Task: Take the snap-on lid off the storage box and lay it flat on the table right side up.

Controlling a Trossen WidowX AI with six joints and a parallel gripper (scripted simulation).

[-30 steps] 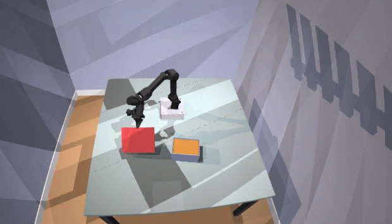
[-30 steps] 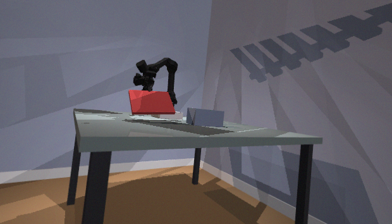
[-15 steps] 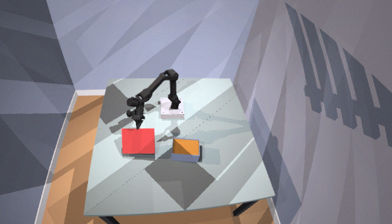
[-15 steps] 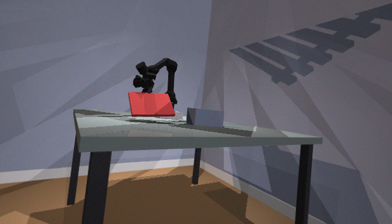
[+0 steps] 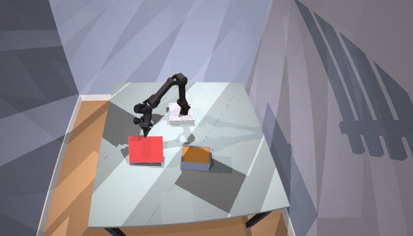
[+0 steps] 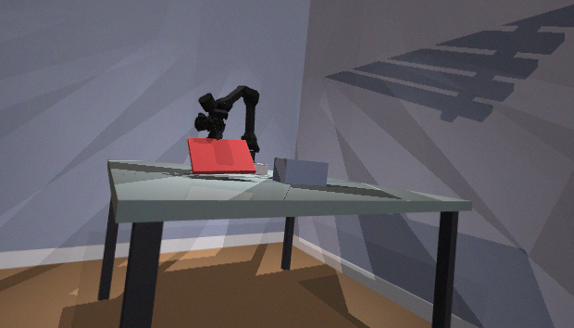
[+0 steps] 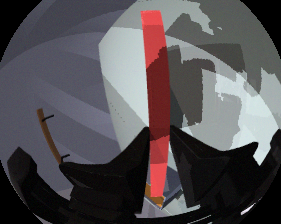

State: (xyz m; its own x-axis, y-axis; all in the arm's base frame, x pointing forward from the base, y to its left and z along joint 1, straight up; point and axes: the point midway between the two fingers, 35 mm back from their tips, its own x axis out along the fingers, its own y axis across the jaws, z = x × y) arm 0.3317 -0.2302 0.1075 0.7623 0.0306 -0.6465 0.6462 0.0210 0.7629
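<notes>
Right now the red lid is 6 cm ahead of my gripper tip, 1 cm to the left of it and 5 cm below it. Also, from my gripper tip: grey storage box: 5 cm ahead, 36 cm to the left, 9 cm below.
</notes>
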